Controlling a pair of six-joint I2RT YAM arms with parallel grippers.
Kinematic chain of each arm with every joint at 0, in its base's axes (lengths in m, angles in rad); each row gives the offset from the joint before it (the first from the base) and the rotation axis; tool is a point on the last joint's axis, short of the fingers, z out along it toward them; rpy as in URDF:
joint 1: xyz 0 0 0.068 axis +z
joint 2: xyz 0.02 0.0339 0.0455 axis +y
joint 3: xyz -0.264 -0.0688 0 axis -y
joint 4: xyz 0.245 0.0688 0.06 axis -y
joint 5: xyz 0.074 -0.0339 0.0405 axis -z
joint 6: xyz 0.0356 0 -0.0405 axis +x
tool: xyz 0 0 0 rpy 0 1.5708 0
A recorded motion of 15 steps. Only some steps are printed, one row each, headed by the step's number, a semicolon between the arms.
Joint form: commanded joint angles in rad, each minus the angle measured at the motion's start. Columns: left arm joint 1, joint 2, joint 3, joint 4, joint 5, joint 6; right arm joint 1, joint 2, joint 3, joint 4, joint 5, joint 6.
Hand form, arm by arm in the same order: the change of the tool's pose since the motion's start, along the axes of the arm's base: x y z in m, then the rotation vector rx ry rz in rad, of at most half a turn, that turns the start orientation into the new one. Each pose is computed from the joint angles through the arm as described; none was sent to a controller.
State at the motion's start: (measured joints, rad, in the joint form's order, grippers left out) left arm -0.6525 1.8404 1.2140 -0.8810 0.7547 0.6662; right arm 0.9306 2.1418 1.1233 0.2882 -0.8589 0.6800
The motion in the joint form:
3: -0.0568 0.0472 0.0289 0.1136 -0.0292 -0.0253; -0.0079 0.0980 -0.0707 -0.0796 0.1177 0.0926
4: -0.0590 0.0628 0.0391 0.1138 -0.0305 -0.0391; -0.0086 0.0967 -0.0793 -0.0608 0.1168 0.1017
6: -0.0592 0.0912 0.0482 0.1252 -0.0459 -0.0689; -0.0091 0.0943 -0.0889 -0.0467 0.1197 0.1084
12: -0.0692 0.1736 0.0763 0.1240 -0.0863 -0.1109; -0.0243 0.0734 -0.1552 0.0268 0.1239 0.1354
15: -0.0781 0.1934 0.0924 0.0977 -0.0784 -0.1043; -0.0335 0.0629 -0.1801 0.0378 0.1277 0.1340
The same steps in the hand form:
3: 0.0026 -0.0260 -0.0075 -0.0283 -0.0778 -0.0350; -0.0117 -0.0257 -0.0610 -0.2793 0.1516 -0.1342
4: 0.0042 -0.0284 -0.0102 -0.0191 -0.0666 -0.0270; -0.0120 -0.0265 -0.0612 -0.2720 0.1532 -0.1393
6: 0.0077 -0.0309 -0.0176 0.0085 -0.0534 -0.0034; -0.0126 -0.0277 -0.0615 -0.2693 0.1532 -0.1455
12: 0.0123 -0.0382 -0.0400 0.0905 -0.0150 0.0212; -0.0148 -0.0402 -0.0629 -0.2539 0.1592 -0.1780
15: 0.0108 -0.0415 -0.0432 0.1022 0.0085 0.0054; -0.0153 -0.0465 -0.0634 -0.2572 0.1588 -0.1890

